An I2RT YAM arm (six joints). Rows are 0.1 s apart.
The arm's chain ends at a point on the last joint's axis. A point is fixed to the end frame.
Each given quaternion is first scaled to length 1.
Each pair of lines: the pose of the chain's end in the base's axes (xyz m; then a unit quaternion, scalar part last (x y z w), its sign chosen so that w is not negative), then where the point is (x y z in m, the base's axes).
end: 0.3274 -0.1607 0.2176 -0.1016 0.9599 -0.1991 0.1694
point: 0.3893 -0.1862 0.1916
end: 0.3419 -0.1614 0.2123 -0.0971 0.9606 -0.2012 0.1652
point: 0.4034 -0.1877 0.1860
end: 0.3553 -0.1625 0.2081 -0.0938 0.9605 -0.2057 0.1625
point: 0.4165 -0.1895 0.1818
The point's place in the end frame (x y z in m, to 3 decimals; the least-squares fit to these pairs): -0.043 -0.020 0.054
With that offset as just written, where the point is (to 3 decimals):
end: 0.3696 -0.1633 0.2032 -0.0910 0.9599 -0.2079 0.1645
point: 0.431 -0.191 0.177
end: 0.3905 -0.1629 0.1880 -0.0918 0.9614 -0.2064 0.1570
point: 0.451 -0.190 0.161
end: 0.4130 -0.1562 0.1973 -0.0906 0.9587 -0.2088 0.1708
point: 0.475 -0.184 0.172
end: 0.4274 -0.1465 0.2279 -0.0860 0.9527 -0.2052 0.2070
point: 0.491 -0.173 0.207
